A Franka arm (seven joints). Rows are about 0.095 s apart.
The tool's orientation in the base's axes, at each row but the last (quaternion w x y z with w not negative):
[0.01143 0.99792 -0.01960 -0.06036]
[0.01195 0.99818 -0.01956 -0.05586]
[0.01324 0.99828 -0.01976 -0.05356]
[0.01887 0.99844 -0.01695 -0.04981]
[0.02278 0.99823 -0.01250 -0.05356]
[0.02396 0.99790 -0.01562 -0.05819]
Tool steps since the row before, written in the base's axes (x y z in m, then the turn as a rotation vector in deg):
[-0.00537 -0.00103 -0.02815 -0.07 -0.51 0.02]
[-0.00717 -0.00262 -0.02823 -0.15 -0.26 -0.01]
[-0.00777 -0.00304 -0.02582 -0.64 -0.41 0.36]
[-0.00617 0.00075 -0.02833 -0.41 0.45 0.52]
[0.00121 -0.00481 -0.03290 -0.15 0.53 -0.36]
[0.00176 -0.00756 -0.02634 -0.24 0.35 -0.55]
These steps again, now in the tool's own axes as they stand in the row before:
[-0.00191 0.00052 0.02861 -0.05 0.51 0.00]
[-0.00388 0.00215 0.02891 -0.14 0.27 0.03]
[-0.00485 0.00259 0.02657 -0.66 0.44 -0.28]
[-0.00336 -0.00167 0.02876 -0.48 -0.42 -0.49]
[0.00483 0.00324 0.03276 -0.13 -0.54 0.35]
[0.00504 0.00619 0.02627 -0.19 -0.37 0.56]

